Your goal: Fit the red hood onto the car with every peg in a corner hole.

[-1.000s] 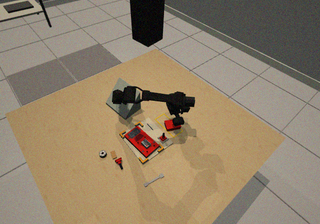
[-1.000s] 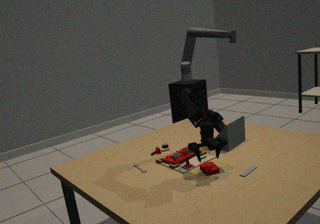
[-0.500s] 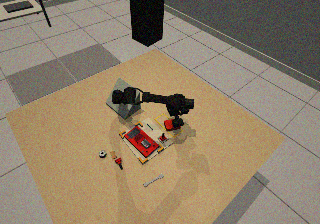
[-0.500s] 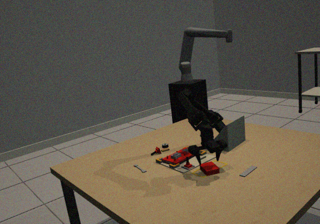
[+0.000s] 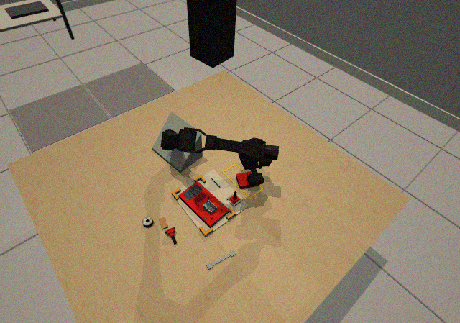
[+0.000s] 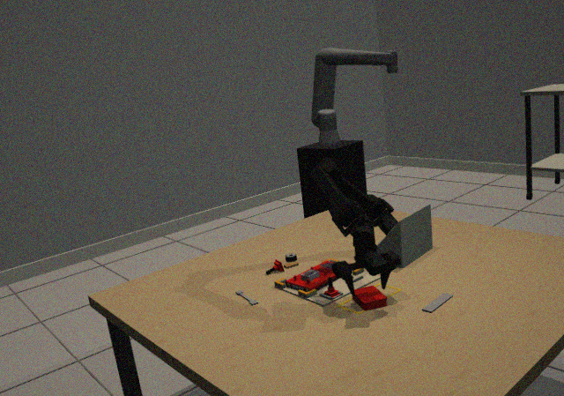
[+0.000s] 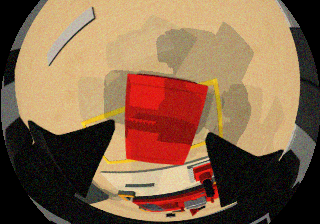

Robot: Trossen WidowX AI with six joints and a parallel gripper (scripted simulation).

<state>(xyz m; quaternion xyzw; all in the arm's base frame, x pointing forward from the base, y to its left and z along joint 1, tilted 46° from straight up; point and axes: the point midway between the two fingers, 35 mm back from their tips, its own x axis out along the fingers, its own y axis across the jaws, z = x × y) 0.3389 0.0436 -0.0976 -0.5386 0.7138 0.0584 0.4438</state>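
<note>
Right now my gripper tip is 1 cm above the hood. From my gripper tip the other things lie so: grey bar (15 cm ahead, 35 cm to the right, 3 cm below); wheel (17 cm behind, 43 cm to the right, 2 cm below); tan block (12 cm behind, 39 cm to the right, 3 cm below).
</note>
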